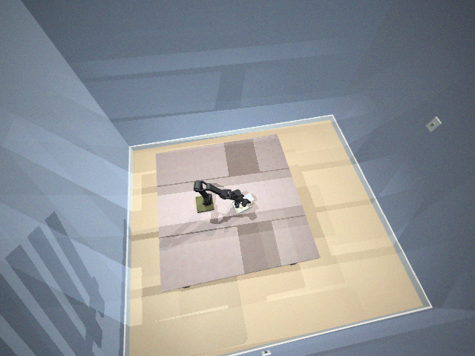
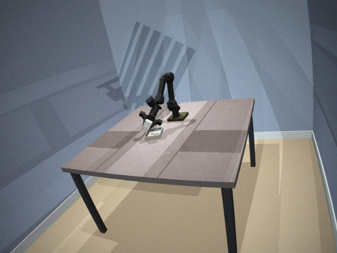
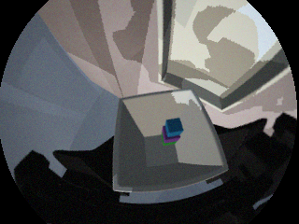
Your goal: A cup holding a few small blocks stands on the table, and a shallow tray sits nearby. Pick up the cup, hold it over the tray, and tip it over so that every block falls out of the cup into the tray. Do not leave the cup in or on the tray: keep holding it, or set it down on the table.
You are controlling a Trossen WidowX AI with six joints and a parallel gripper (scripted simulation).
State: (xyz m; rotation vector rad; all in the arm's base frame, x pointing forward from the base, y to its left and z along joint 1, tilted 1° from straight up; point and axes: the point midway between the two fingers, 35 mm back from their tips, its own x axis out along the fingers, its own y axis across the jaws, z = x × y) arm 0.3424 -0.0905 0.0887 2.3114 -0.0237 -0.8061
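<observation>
Right now the purple block is 2 cm to the left of my gripper tip and 1 cm above it. From my gripper tip the other things lie so: square cup: 3 cm above, 2 cm to the left; then blue block: 2 cm to the left, 2 cm behind.
</observation>
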